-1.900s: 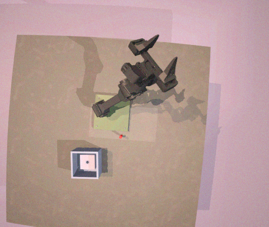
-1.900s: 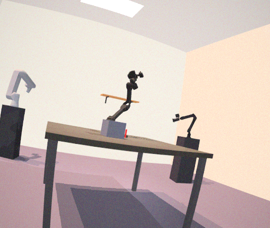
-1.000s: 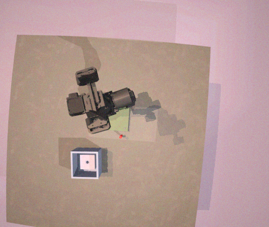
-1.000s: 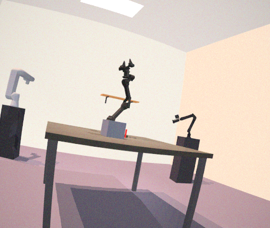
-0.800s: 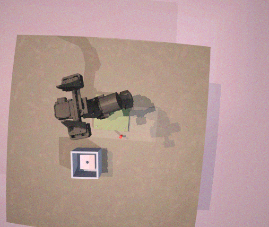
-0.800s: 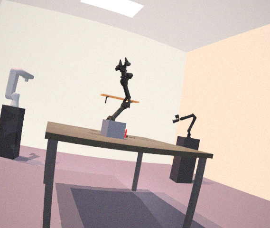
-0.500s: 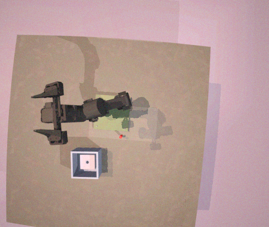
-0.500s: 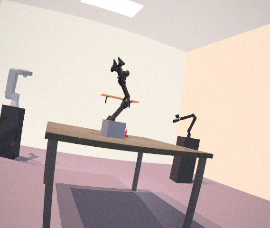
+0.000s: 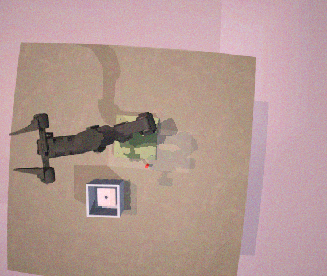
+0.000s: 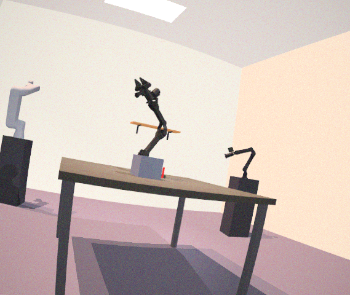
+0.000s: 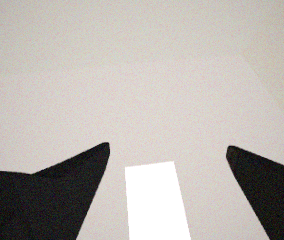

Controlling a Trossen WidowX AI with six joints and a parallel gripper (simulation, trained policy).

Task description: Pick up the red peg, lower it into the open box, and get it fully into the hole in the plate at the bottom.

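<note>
Now: gripper tip 680 mm above the red peg, 330 mm to the right of it and 20 mm short of it. Also, from my gripper tip: plate 670 mm below, 230 mm ahead, 170 mm to the left.
</note>
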